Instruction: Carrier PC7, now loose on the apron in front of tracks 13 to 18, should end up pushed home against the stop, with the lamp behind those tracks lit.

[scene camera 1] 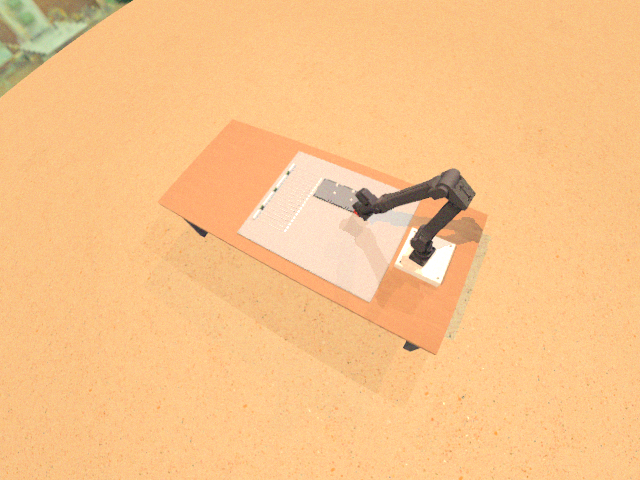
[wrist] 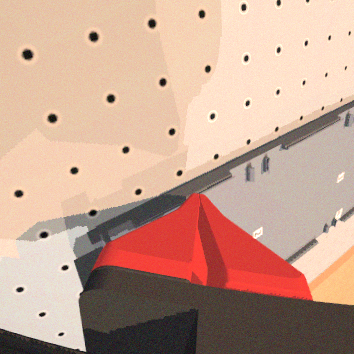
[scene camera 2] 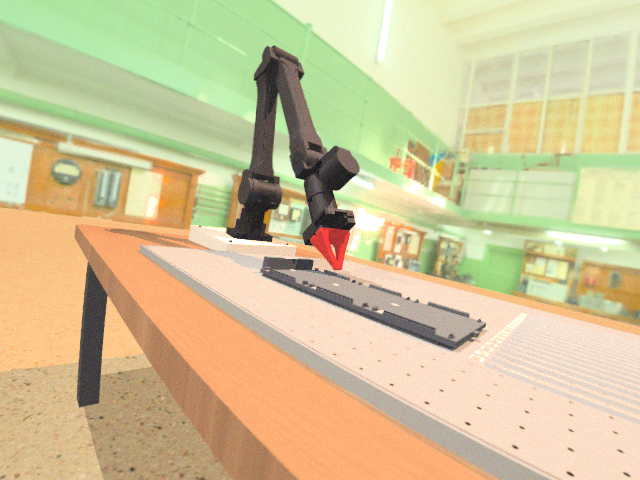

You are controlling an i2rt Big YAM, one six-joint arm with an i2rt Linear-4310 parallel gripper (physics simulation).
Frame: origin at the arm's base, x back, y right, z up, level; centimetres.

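Seen in the pictures: gripper, fingertip midpoint: (scene camera 1: 354, 211) (wrist: 195, 204) (scene camera 2: 338, 269); arm's base, origin of the base link: (scene camera 1: 421, 253) (scene camera 2: 248, 237).
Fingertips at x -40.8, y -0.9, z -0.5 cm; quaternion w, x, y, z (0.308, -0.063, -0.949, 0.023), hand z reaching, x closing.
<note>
Pixels of each thing's top centre, then the offset from my fingertips to it. "*": a spot on its surface instead. Level surfaces: height alone.
- long dark grey tray, middle of its top: (wrist: 319, 217) (scene camera 2: 362, 280) (scene camera 1: 343, 194) dx -11.1, dy +4.7, dz +0.7 cm
- raised plate, surface spot: (scene camera 2: 273, 264) * dx +2.9, dy +11.8, dz -0.5 cm
- white bar, surface spot: (scene camera 1: 281, 181) * dx -46.5, dy -8.9, dz -0.8 cm
- perforated board, its level: dz -2.3 cm
- wooden table, its level: dz -3.6 cm
The carrier, a long dark grey tray (scene camera 1: 326, 190) (scene camera 2: 356, 293) (wrist: 300, 185), lies flat on the pale board, one end near the row of white track marks. A raised plate (scene camera 2: 273, 264) stands at its other end, shadowed in the wrist view. My gripper (scene camera 1: 356, 212) (scene camera 2: 337, 267) (wrist: 195, 204) is shut and empty, its red fingertips low by the carrier's long edge toward the raised-plate end; contact cannot be told. The parallel tracks (scene camera 1: 289, 198) (scene camera 2: 578, 361) lie beyond the marks. Behind them runs a white bar (scene camera 1: 281, 181) with small dark pieces; lamp state cannot be made out.
The perforated board (scene camera 1: 330, 258) (scene camera 2: 232, 279) covers much of the wooden table (scene camera 1: 206, 175). The arm's white base (scene camera 1: 444, 253) (scene camera 2: 206, 237) stands at the end opposite the tracks. Small clips and raised side lips line the carrier's long edges.
</note>
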